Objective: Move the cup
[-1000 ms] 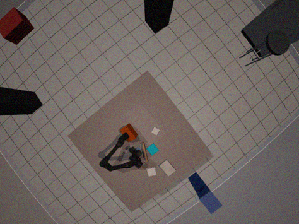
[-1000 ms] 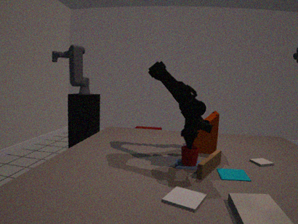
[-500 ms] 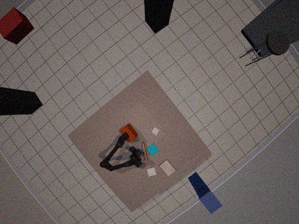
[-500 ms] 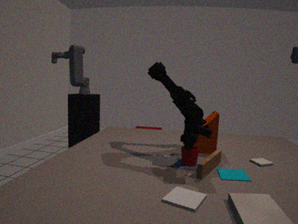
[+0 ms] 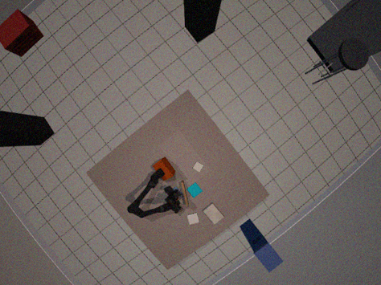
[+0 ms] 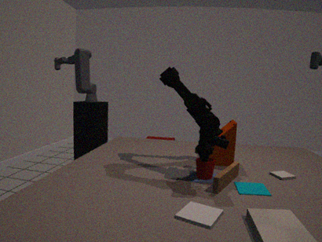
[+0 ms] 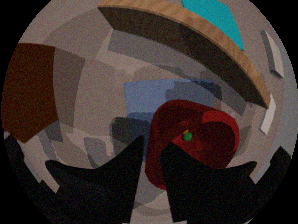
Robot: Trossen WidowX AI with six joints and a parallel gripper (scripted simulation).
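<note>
Right now my gripper tip is 40 mm short of the green marble, 20 mm above it and 10 mm to the left of it. From my gripper tip the other things lie so: dark red cup: 30 mm ahead; blue pad: 50 mm below, 30 mm ahead; wooden bar: 80 mm to the left, 70 mm ahead, 20 mm below.
</note>
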